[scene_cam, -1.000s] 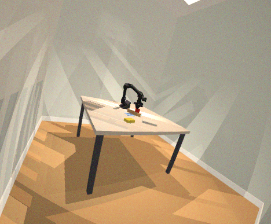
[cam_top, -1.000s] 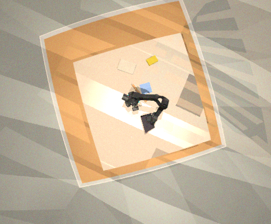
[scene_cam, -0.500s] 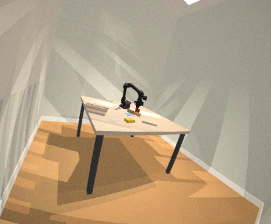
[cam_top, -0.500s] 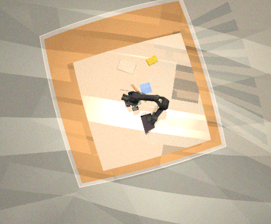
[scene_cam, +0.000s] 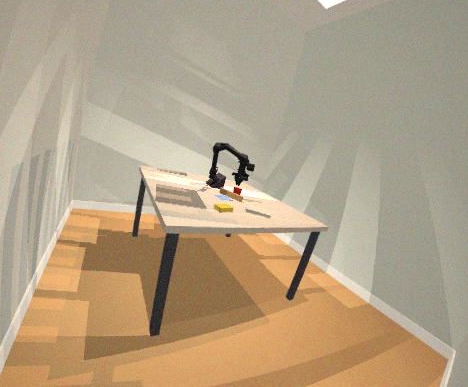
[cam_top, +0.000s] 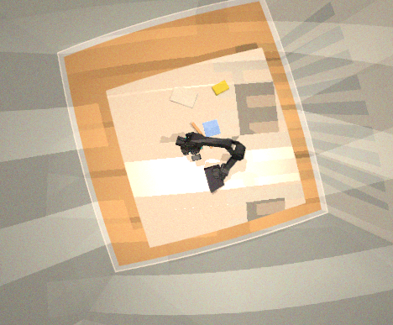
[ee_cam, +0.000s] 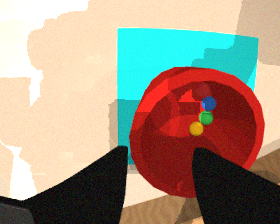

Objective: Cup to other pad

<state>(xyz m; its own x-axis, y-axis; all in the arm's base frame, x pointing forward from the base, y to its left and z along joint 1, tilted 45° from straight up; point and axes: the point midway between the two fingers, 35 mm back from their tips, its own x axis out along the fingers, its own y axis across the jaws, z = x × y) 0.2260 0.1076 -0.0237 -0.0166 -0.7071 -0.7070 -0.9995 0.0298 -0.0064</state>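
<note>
My gripper tip is now 2 cm short of the red cup and 5 cm above it. The rest, counted from my gripper tip: blue marble 4 cm ahead, 8 cm below; then green marble 4 cm ahead, 1 cm to the right, 8 cm below; then yellow marble 3 cm ahead, 2 cm to the right, 8 cm below.
</note>
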